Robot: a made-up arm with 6 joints. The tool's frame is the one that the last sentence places.
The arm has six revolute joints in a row. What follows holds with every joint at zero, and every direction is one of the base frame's. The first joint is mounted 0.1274 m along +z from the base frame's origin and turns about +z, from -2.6 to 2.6 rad. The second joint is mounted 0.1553 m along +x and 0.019 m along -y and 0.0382 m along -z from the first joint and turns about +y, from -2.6 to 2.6 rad. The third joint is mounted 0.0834 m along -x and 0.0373 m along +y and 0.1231 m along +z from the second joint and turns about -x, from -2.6 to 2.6 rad. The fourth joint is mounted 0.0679 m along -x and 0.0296 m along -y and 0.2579 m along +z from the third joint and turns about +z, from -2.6 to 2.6 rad. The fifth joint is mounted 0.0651 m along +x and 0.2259 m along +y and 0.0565 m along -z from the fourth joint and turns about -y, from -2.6 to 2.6 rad. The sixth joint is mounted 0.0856 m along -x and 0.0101 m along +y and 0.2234 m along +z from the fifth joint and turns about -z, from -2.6 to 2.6 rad. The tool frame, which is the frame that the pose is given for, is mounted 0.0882 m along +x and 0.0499 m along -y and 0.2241 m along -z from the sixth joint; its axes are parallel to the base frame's.
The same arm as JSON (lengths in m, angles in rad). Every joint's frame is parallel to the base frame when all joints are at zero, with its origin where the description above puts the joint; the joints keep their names.
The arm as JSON. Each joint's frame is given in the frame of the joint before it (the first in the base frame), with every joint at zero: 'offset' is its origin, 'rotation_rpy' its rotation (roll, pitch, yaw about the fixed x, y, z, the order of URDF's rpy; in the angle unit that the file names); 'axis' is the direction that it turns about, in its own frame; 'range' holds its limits. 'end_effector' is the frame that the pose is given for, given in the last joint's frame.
{"length_unit": "m", "angle_unit": "rad", "chain": [
  {"id": "joint 1", "offset": [0.0, 0.0, 0.1274], "rotation_rpy": [0.0, 0.0, 0.0], "axis": [0.0, 0.0, 1.0], "range": [-2.6, 2.6]},
  {"id": "joint 2", "offset": [0.1553, -0.019, -0.0382], "rotation_rpy": [0.0, 0.0, 0.0], "axis": [0.0, 1.0, 0.0], "range": [-2.6, 2.6]},
  {"id": "joint 3", "offset": [-0.0834, 0.0373, 0.1231], "rotation_rpy": [0.0, 0.0, 0.0], "axis": [-1.0, 0.0, 0.0], "range": [-2.6, 2.6]},
  {"id": "joint 4", "offset": [-0.0679, -0.0296, 0.2579], "rotation_rpy": [0.0, 0.0, 0.0], "axis": [0.0, 0.0, 1.0], "range": [-2.6, 2.6]},
  {"id": "joint 5", "offset": [0.0651, 0.2259, -0.0565], "rotation_rpy": [0.0, 0.0, 0.0], "axis": [0.0, -1.0, 0.0], "range": [-2.6, 2.6]},
  {"id": "joint 6", "offset": [-0.0856, 0.0101, 0.2234], "rotation_rpy": [0.0, 0.0, 0.0], "axis": [0.0, 0.0, -1.0], "range": [-2.6, 2.6]}
], "end_effector": {"offset": [0.0882, -0.0499, -0.2241], "rotation_rpy": [0.0, 0.0, 0.0]}}

